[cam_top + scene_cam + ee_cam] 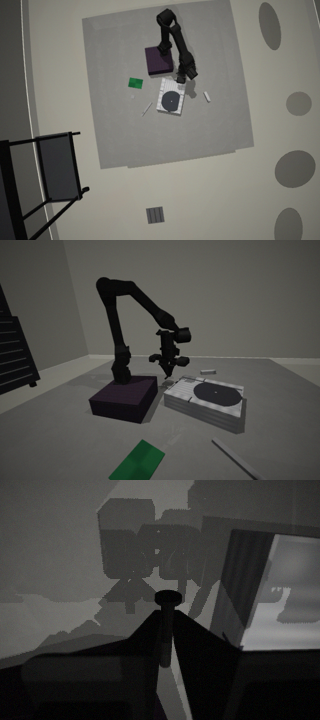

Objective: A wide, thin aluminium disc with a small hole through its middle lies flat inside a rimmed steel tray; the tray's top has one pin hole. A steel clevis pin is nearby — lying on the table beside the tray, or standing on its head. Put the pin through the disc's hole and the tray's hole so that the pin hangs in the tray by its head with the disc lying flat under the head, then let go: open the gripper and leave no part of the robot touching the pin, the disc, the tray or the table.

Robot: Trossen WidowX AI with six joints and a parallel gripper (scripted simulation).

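Right now my gripper tip is 140 mm short of the rimmed steel tray, 110 mm to the left of it and 20 mm above it. Also, from my gripper tip: dark aluminium disc 180 mm ahead, 120 mm to the right; then green flat patch 40 mm behind, 360 mm to the right, 60 mm below; then steel clevis pin 10 mm to the right, 10 mm above.
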